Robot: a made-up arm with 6 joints. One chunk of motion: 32 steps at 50 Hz.
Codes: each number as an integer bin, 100 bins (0 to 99) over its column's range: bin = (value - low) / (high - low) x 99, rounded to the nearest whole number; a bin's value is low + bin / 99 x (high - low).
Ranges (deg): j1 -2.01..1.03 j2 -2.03..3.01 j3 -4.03..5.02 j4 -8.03..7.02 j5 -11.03..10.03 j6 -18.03..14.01
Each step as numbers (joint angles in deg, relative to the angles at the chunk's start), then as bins.
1 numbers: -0.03 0.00 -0.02 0.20 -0.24 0.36
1 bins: 64 40 44 54 51 57
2 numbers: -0.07 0.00 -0.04 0.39 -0.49 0.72
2 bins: 63 40 44 55 50 58
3 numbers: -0.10 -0.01 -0.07 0.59 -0.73 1.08
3 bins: 62 40 43 57 48 59
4 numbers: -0.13 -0.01 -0.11 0.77 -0.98 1.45
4 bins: 61 40 43 58 47 60
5 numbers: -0.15 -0.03 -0.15 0.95 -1.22 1.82
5 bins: 61 39 42 59 46 61
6 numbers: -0.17 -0.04 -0.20 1.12 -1.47 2.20
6 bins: 60 39 42 60 45 63
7 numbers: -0.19 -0.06 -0.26 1.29 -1.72 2.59
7 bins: 59 39 41 61 44 64
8 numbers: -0.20 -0.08 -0.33 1.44 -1.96 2.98
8 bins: 59 38 40 62 43 65
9 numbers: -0.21 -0.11 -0.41 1.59 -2.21 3.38
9 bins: 59 38 40 63 41 66
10 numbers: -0.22 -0.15 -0.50 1.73 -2.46 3.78
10 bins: 58 37 39 64 40 67
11 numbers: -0.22 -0.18 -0.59 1.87 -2.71 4.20
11 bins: 58 36 38 65 39 69
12 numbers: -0.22 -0.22 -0.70 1.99 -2.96 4.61
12 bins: 58 36 36 66 38 70
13 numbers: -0.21 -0.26 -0.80 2.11 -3.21 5.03
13 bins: 59 35 35 67 37 71
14 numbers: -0.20 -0.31 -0.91 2.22 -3.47 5.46
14 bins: 59 34 34 67 36 73
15 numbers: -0.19 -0.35 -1.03 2.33 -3.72 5.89
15 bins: 59 33 33 68 34 74
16 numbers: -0.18 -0.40 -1.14 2.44 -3.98 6.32
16 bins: 60 32 32 69 33 75
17 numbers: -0.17 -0.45 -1.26 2.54 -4.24 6.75
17 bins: 60 31 30 70 32 77
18 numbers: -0.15 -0.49 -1.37 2.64 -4.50 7.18
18 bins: 61 30 29 70 31 78
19 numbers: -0.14 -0.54 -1.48 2.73 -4.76 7.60
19 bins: 61 29 28 71 29 79
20 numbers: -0.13 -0.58 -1.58 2.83 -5.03 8.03
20 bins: 61 28 27 71 28 81
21 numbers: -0.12 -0.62 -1.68 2.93 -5.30 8.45
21 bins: 62 28 26 72 27 82
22 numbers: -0.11 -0.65 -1.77 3.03 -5.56 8.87
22 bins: 62 27 25 73 26 83
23 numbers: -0.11 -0.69 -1.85 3.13 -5.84 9.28
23 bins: 62 26 24 73 24 84
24 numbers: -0.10 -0.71 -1.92 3.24 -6.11 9.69
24 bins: 62 26 23 74 23 86
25 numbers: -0.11 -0.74 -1.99 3.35 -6.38 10.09
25 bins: 62 25 22 75 22 87
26 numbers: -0.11 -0.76 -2.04 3.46 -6.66 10.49
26 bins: 62 25 22 76 21 88
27 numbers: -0.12 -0.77 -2.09 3.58 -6.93 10.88
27 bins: 62 25 21 76 19 89
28 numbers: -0.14 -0.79 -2.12 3.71 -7.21 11.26
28 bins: 61 24 21 77 18 91
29 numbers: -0.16 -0.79 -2.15 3.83 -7.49 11.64
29 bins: 60 24 21 78 17 92
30 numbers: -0.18 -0.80 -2.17 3.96 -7.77 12.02
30 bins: 60 24 20 79 15 93
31 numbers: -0.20 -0.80 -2.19 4.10 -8.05 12.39
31 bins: 59 24 20 80 14 94
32 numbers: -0.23 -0.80 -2.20 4.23 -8.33 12.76
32 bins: 58 24 20 81 13 95
